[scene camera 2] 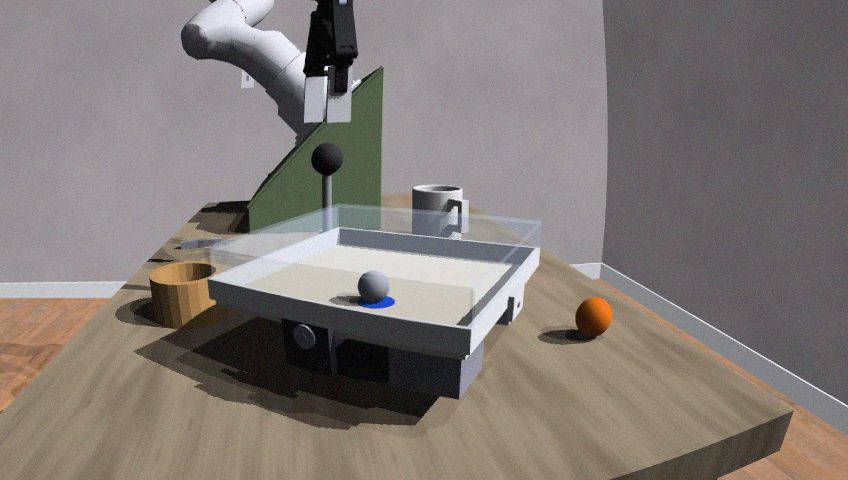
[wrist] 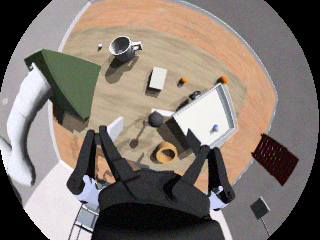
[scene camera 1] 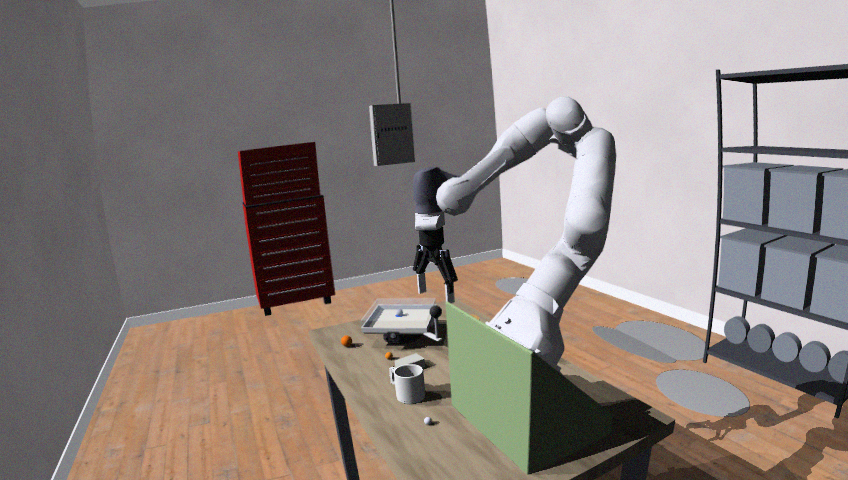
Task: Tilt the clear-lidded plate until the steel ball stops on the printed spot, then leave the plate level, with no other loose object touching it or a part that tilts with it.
My gripper shows in scene camera 2 [323, 122], in the wrist view and in scene camera 1. One and the same spot on a clear-lidded plate: [scene camera 2: 429, 285] is [scene camera 1: 383, 298]. The same spot on my gripper: [scene camera 1: 445, 266] is [wrist: 83, 150].
